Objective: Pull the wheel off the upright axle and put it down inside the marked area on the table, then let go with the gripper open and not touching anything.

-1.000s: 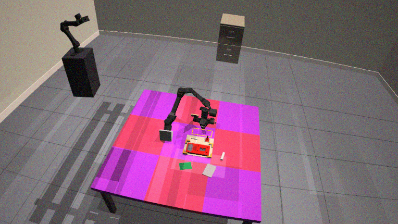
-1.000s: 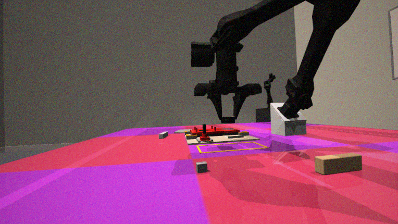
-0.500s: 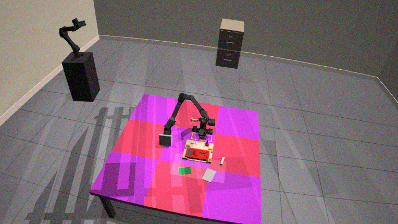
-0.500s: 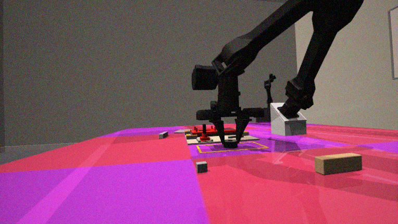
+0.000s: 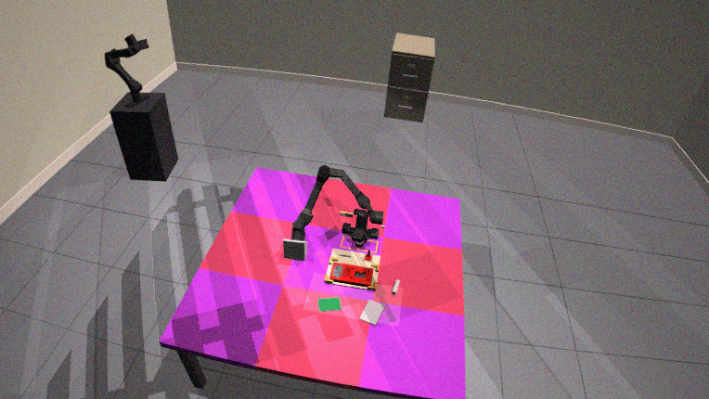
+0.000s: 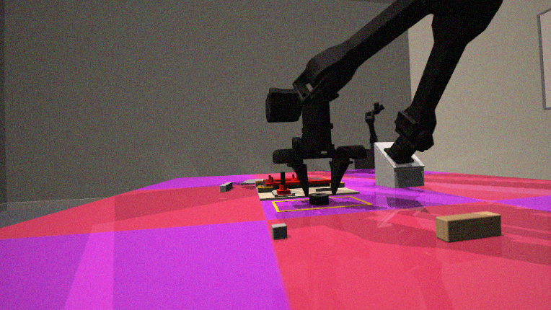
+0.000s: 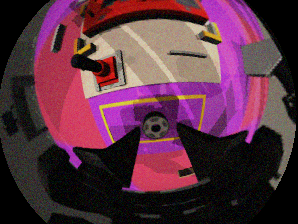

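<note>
Now: the wheel 1 cm below my gripper tip. Round my gripper tip: pale bar 28 cm to the right, 18 cm ahead, 1 cm below; grey cube 13 cm to the left, 13 cm ahead, 1 cm below; tan block 22 cm to the left, 7 cm behind.
</note>
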